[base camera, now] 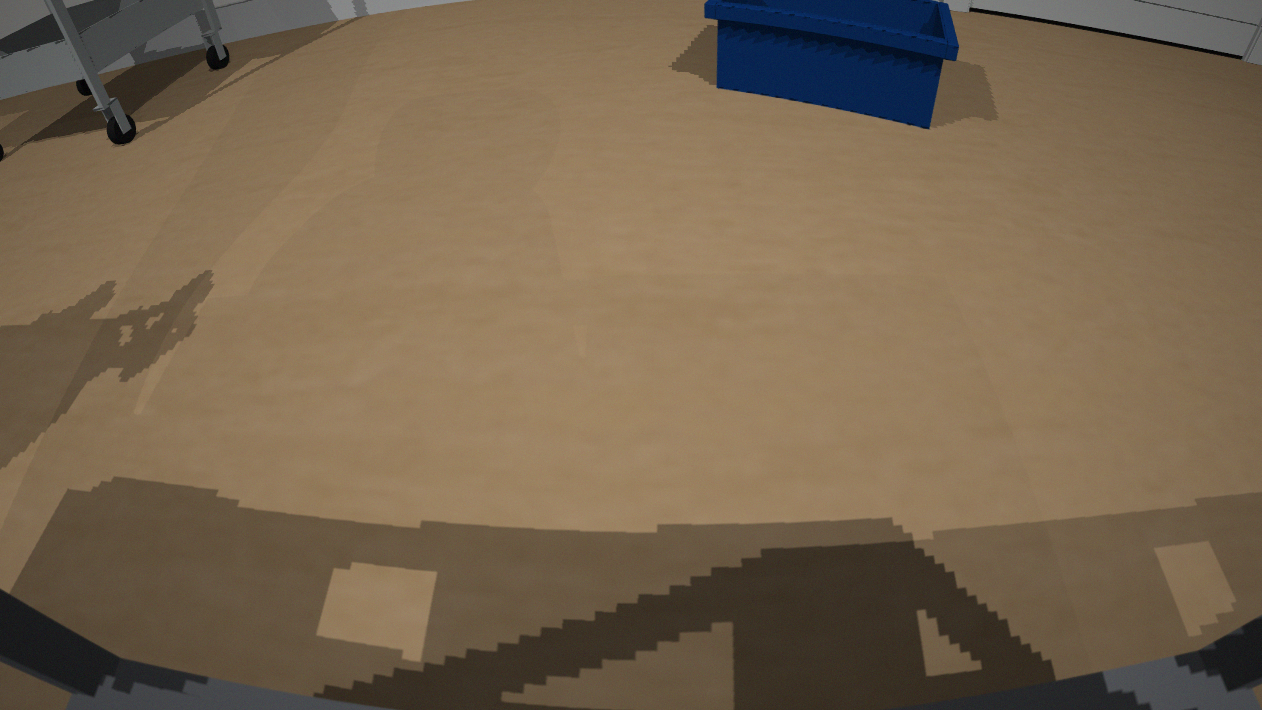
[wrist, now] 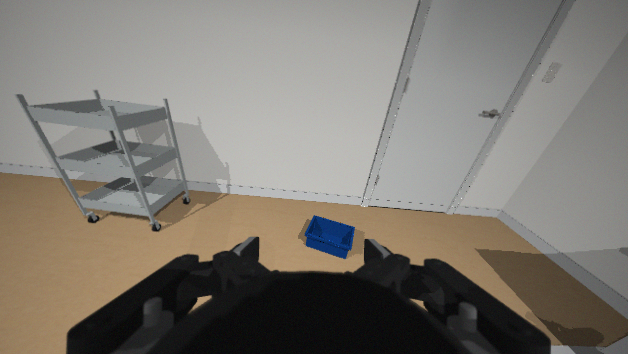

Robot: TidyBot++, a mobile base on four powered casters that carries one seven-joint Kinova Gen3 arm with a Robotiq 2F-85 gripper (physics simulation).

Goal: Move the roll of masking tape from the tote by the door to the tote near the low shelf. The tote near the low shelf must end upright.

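A blue tote stands upright on the floor near the door. In the base camera view it is at the top, right of the middle; in the wrist view it shows beyond and between the fingertips. I cannot make out the roll of masking tape; much of the tote's inside is hidden or dark. My gripper is open with nothing between its fingers, and is well apart from the tote. The tote near the low shelf and the low shelf do not show in these views.
A grey three-tier cart on casters stands left of the tote, by the wall. The door is in the wall behind the tote, to its right. Another wall runs along the right side. Shadows of the robot lie on the floor.
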